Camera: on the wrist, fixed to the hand. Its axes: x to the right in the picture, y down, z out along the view.
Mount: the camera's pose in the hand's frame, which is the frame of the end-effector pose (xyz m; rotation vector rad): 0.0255 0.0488 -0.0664 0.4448 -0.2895 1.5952
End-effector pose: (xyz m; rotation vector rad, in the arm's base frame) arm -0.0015 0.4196 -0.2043 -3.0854 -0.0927 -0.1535
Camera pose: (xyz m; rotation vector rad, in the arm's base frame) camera 0.0204 0.3688 -0.1381 -1.8787 1.8357 0.3244
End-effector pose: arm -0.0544 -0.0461 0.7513 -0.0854 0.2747 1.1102
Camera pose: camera -0.0991 -0.0157 0.6841 0.8266 0.3080 2.5633
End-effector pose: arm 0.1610 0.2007 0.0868 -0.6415 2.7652 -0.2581
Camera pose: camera 0.0984 0.2394 0.1317 1.4330 1.9942 -0.3086
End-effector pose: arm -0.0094 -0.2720 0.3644 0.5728 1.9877 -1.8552
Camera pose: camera -0.0048 -0.2019 0.3144 1.3347 0.3963 -1.0860
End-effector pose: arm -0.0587 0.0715 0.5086 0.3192 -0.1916 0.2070
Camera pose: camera -0.0353 0.1430 0.4665 0.5817 -0.6680 1.8047
